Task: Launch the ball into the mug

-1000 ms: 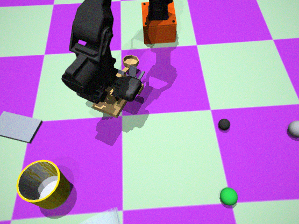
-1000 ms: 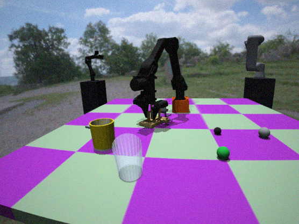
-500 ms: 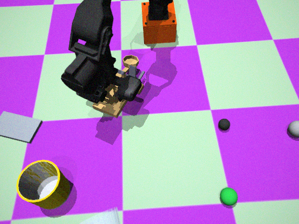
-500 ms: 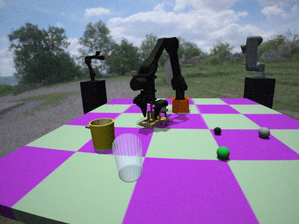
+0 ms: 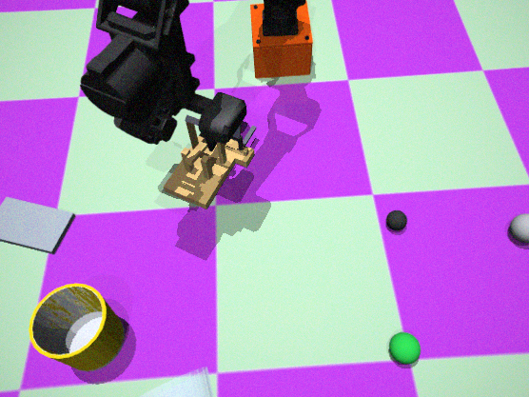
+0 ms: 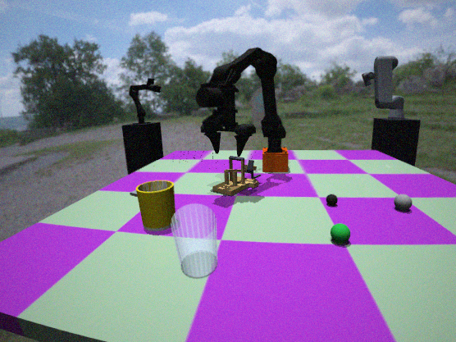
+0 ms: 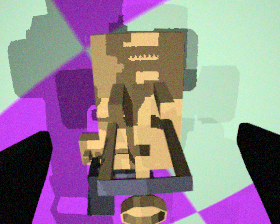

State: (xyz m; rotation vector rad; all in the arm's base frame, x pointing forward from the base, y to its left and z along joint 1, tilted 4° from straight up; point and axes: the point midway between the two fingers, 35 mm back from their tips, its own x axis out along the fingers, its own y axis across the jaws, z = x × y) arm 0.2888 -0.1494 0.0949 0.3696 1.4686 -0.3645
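Right now my gripper tip is 9 cm short of the black ball, 32 cm to the right of it and 11 cm above it. The rest, counted from my gripper tip: yellow mug (25 cm ahead, 13 cm to the right, 10 cm below); then grey slab (7 cm ahead, 26 cm to the right, 12 cm below); then wooden catapult (6 cm behind, 5 cm to the left, 7 cm below).
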